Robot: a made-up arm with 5 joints.
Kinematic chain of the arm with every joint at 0, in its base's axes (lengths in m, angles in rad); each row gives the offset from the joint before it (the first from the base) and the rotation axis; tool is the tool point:
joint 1: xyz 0 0 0.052 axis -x
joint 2: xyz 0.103 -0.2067 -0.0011 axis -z
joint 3: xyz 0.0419 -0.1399 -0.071 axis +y
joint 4: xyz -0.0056 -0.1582 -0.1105 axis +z
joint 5: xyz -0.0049 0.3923 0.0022 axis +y
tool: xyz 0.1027 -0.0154 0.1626
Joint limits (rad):
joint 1: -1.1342..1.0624
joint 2: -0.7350..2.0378
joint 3: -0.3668..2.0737
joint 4: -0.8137..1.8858
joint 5: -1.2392..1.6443
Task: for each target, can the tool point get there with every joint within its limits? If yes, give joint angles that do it. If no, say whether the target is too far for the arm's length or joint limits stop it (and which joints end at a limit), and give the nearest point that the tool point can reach.
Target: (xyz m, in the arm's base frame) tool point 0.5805 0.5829 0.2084
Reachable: no: joint limits stop it (at a limit: joint 1, joint 2, joint 5) | nearest point 0.4564 0.2410 -0.0643 | short by 0.455 m
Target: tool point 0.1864 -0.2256 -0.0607
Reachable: yes | joints -0.4515 1.6235 0.1915 0.2123 -0.1483
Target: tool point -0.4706 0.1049 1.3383
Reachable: no: too far | nearest point -0.1981 -0.1047 0.7505 | short by 0.681 m
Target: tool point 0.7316 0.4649 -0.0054
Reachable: no: joint limits stop it (at a limit: joint 1, joint 2, joint 4, joint 5) | nearest point 0.5128 0.2434 -0.1011 | short by 0.326 m
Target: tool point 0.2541 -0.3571 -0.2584
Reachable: yes | joints 0.0660 0.5769 0.9708 -0.4342 0.5269
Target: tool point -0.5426 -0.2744 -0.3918
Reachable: no: joint limits stop it (at a limit: joint 3, joint 4, joint 5) | nearest point -0.4460 -0.2505 -0.3531 | short by 0.107 m
